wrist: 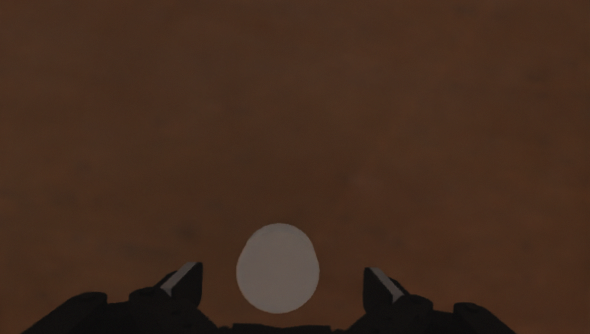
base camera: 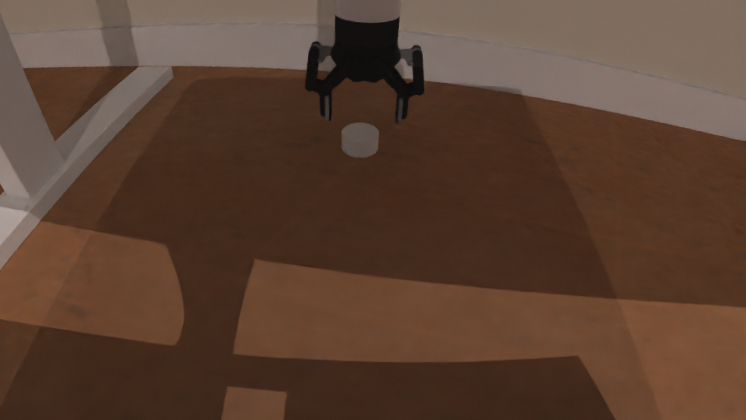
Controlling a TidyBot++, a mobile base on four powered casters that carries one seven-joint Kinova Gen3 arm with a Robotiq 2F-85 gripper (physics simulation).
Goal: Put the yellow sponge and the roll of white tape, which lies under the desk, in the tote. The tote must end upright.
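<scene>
The roll of white tape lies flat on the shaded brown floor. It looks like a short pale disc. My gripper is open, pointing down, with its fingertips above the floor and nothing between them. In the base camera view the tape is just below the fingertips, slightly left of the middle between them. In the wrist view the tape shows between the two fingertips, with a gap on each side, a little nearer the left one. The yellow sponge and the tote do not show in either view.
A white desk leg stands at the left of the base camera view, on a long white foot bar. A pale skirting board and the wall run behind the gripper. Shadows and lighter patches cross the floor.
</scene>
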